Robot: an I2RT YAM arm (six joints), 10 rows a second.
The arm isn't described. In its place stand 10 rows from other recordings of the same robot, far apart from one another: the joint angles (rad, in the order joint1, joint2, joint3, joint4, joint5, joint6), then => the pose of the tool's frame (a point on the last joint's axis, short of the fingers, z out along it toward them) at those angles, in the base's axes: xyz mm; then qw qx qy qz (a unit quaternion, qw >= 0).
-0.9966, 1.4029, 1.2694, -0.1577, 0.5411, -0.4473 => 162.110 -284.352 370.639 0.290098 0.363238 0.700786 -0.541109
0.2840, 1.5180, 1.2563, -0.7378, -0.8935, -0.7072 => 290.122 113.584 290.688 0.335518 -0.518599 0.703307 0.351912
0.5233, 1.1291, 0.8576, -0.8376, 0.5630, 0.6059 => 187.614 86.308 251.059 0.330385 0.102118 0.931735 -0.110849
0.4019, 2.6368, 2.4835, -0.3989, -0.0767, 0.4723 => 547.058 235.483 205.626 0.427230 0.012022 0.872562 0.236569
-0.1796, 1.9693, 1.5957, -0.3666, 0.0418, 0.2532 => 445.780 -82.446 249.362 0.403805 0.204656 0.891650 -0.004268
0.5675, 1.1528, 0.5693, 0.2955, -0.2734, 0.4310 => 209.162 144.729 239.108 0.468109 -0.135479 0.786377 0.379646
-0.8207, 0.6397, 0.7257, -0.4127, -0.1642, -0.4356 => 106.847 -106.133 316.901 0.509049 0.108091 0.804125 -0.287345
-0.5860, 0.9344, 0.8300, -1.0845, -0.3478, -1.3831 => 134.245 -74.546 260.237 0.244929 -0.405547 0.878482 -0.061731
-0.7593, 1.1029, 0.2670, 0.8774, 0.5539, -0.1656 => 142.260 -160.840 211.918 0.536769 0.383462 0.579063 -0.479084
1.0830, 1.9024, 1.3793, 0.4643, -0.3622, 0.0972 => 202.229 408.077 286.396 0.487758 -0.447503 0.572030 0.484371
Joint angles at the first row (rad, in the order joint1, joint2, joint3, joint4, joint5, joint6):
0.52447 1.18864 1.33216 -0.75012 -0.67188 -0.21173
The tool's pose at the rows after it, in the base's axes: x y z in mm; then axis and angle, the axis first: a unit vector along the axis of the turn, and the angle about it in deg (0 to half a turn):
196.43 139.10 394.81 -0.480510 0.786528 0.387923 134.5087
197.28 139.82 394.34 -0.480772 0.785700 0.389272 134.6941
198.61 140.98 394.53 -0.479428 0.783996 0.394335 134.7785
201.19 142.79 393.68 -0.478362 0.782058 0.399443 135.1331
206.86 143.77 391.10 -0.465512 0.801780 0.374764 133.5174
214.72 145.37 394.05 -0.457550 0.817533 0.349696 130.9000
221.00 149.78 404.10 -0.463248 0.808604 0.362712 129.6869
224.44 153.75 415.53 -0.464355 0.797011 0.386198 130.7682
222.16 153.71 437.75 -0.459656 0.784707 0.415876 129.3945
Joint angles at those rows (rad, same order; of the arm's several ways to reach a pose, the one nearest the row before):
0.52371 1.19044 1.33289 -0.74855 -0.67416 -0.21016
0.52413 1.19453 1.33386 -0.74762 -0.67760 -0.21015
0.52460 1.19984 1.33571 -0.73954 -0.68576 -0.20246
0.52455 1.21053 1.33823 -0.73225 -0.69623 -0.19713
0.52419 1.21901 1.33154 -0.70458 -0.62851 -0.18507
0.52177 1.23815 1.34893 -0.67533 -0.56323 -0.18291
0.52186 1.26973 1.39905 -0.66172 -0.58562 -0.17742
0.52307 1.30480 1.46840 -0.69219 -0.63351 -0.16004
0.52307 1.31641 1.54772 -0.69799 -0.67259 -0.11255

